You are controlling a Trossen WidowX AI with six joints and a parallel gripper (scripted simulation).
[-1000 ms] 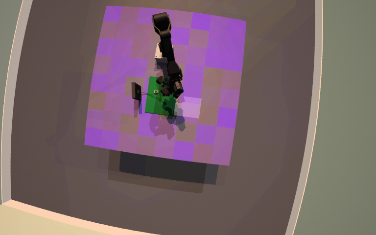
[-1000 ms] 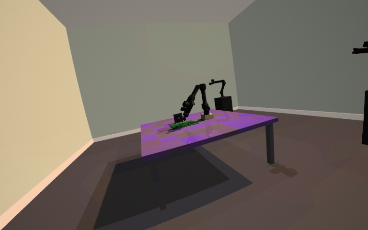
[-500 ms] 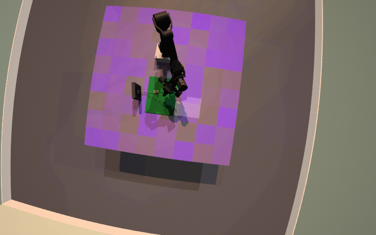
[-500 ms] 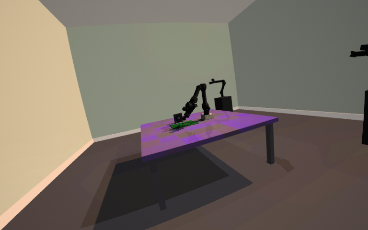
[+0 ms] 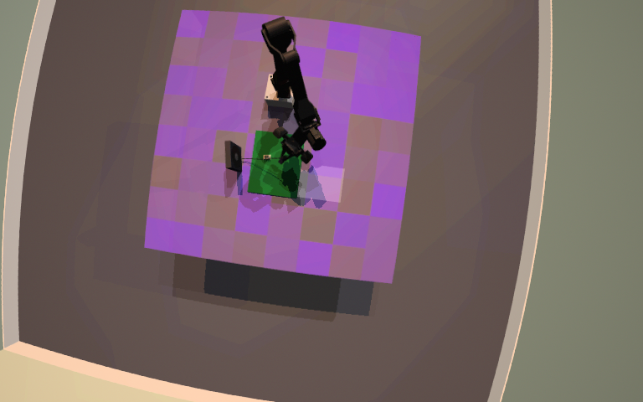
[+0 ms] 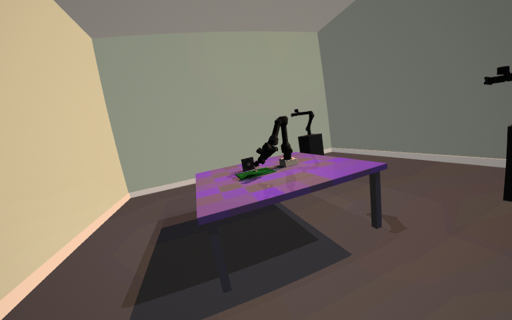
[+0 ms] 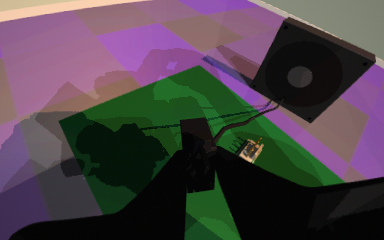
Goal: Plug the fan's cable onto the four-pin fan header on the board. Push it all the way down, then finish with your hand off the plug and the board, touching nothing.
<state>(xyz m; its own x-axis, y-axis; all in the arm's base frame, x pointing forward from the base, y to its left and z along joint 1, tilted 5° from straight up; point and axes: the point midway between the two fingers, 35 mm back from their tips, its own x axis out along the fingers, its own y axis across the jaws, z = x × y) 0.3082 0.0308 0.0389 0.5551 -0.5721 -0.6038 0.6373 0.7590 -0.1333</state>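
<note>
Now: the green board 10 mm ahead of my gripper tip, 50 mm to the right of it and 110 mm below it. Also, from my gripper tip: dark fan plug: 10 mm below; then fan: 20 mm behind, 230 mm to the right, 30 mm below; then fan header: 30 mm behind, 90 mm to the right, 90 mm below.
</note>
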